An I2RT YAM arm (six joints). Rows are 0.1 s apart.
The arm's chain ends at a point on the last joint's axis. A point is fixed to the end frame.
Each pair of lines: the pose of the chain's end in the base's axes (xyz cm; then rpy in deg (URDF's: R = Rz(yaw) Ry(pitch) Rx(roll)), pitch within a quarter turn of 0, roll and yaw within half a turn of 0), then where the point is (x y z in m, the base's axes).
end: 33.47 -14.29 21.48 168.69 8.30 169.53
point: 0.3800 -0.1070 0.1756
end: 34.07 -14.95 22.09 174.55 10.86 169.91
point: 0.3874 -0.1184 0.1793
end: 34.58 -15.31 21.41 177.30 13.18 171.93
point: 0.3931 -0.1230 0.1724
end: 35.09 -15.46 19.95 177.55 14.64 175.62
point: 0.3973 -0.1219 0.1587
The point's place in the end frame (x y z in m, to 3 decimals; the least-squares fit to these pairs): -0.032 0.034 0.052
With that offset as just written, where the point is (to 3 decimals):
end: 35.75 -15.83 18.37 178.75 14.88 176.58
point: 0.404 -0.126 0.142
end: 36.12 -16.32 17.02 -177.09 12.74 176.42
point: 0.406 -0.135 0.125
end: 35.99 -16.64 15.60 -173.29 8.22 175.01
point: 0.402 -0.142 0.106
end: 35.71 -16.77 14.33 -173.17 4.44 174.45
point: 0.396 -0.144 0.090
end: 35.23 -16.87 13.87 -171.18 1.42 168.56
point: 0.390 -0.150 0.083
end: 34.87 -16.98 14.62 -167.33 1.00 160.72
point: 0.387 -0.160 0.089
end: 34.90 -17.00 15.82 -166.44 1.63 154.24
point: 0.388 -0.166 0.101
